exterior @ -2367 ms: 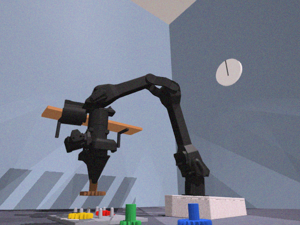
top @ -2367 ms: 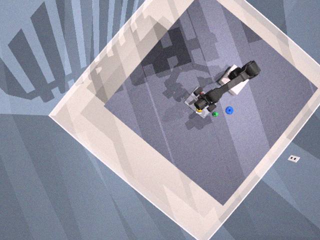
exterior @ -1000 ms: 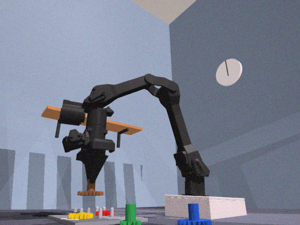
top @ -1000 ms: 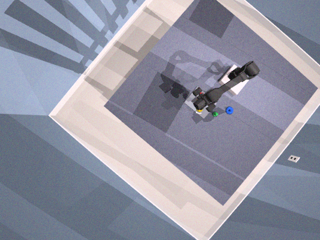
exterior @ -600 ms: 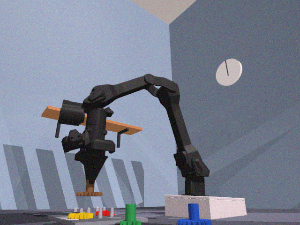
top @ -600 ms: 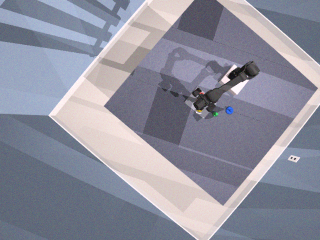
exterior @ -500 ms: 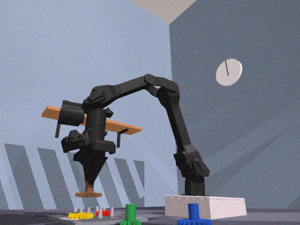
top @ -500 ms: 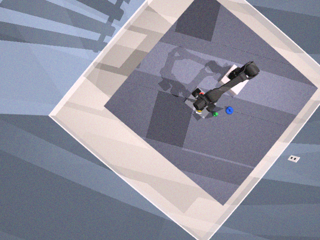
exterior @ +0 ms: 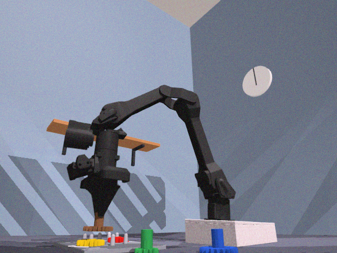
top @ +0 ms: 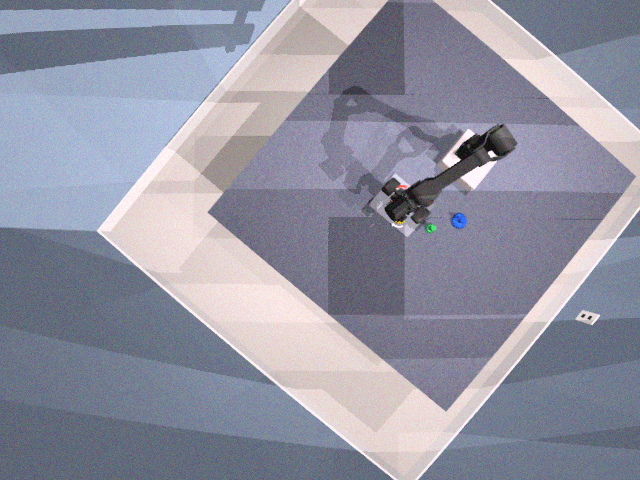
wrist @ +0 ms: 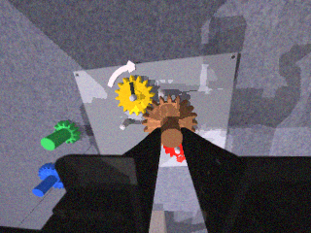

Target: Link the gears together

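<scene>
My gripper tip is 50 mm past the red gear, 50 mm above it and 10 mm to the left of it. Round my gripper tip: brown gear 10 mm below; green gear 170 mm to the left, 50 mm below, 10 mm behind; yellow gear 50 mm below, 40 mm to the left, 30 mm ahead.
</scene>
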